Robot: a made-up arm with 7 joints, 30 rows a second.
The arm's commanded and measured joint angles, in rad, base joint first. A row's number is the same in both.
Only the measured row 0 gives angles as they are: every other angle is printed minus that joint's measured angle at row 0.
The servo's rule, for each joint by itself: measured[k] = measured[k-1] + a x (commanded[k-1-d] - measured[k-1]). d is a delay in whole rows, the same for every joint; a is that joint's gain. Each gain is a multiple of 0.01, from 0.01 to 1. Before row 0 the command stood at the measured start. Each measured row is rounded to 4 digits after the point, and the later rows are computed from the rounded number. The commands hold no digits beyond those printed.
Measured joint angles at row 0:
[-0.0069, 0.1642, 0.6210, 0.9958, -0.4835, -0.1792, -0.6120]
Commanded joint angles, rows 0 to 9:
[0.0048, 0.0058, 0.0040, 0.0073, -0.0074, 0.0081, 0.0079]
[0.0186, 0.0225, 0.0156, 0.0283, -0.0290, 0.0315, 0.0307]
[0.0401, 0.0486, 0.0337, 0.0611, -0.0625, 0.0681, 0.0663]
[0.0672, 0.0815, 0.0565, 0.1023, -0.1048, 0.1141, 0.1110]
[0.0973, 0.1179, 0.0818, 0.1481, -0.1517, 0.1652, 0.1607]
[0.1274, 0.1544, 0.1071, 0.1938, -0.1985, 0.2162, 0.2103]
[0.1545, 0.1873, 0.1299, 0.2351, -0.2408, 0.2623, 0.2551]
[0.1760, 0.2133, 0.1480, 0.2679, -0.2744, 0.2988, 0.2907]
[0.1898, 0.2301, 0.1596, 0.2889, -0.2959, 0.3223, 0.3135]
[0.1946, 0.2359, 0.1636, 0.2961, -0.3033, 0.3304, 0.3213]
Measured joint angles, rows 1 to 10:
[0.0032, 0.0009, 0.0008, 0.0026, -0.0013, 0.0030, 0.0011]
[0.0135, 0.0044, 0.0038, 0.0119, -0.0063, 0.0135, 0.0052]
[0.0313, 0.0115, 0.0098, 0.0296, -0.0164, 0.0337, 0.0138]
[0.0554, 0.0227, 0.0191, 0.0558, -0.0323, 0.0634, 0.0274]
[0.0835, 0.0379, 0.0316, 0.0890, -0.0538, 0.1011, 0.0461]
[0.1129, 0.0565, 0.0467, 0.1267, -0.0798, 0.1437, 0.0691]
[0.1408, 0.0774, 0.0633, 0.1657, -0.1088, 0.1876, 0.0951]
[0.1644, 0.0991, 0.0802, 0.2025, -0.1386, 0.2287, 0.1225]
[0.1814, 0.1201, 0.0961, 0.2336, -0.1669, 0.2633, 0.1492]
[0.1902, 0.1386, 0.1096, 0.2561, -0.1915, 0.2881, 0.1733]
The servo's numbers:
d 0
a 0.67 0.16 0.20 0.36 0.18 0.37 0.14

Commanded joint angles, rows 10 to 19:
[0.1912, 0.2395, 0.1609, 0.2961, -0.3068, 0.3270, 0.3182]
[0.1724, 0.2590, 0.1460, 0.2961, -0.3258, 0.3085, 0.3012]
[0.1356, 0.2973, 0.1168, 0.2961, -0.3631, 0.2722, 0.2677]
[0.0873, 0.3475, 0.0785, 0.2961, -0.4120, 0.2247, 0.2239]
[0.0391, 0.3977, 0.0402, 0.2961, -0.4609, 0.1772, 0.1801]
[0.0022, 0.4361, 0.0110, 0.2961, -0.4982, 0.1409, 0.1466]
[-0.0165, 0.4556, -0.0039, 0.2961, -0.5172, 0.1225, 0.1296]
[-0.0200, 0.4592, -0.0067, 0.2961, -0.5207, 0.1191, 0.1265]
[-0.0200, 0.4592, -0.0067, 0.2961, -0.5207, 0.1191, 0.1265]
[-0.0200, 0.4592, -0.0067, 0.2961, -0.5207, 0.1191, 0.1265]
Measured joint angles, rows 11 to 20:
[0.1909, 0.1547, 0.1199, 0.2705, -0.2123, 0.3025, 0.1936]
[0.1785, 0.1714, 0.1251, 0.2797, -0.2327, 0.3047, 0.2087]
[0.1498, 0.1915, 0.1234, 0.2856, -0.2562, 0.2927, 0.2170]
[0.1079, 0.2165, 0.1144, 0.2894, -0.2842, 0.2675, 0.2180]
[0.0618, 0.2455, 0.0996, 0.2918, -0.3160, 0.2341, 0.2127]
[0.0219, 0.2760, 0.0819, 0.2933, -0.3488, 0.1996, 0.2034]
[-0.0038, 0.3047, 0.0647, 0.2943, -0.3791, 0.1711, 0.1931]
[-0.0147, 0.3294, 0.0504, 0.2949, -0.4046, 0.1519, 0.1838]
[-0.0183, 0.3502, 0.0390, 0.2953, -0.4255, 0.1398, 0.1758]
[-0.0194, 0.3676, 0.0299, 0.2956, -0.4426, 0.1321, 0.1689]

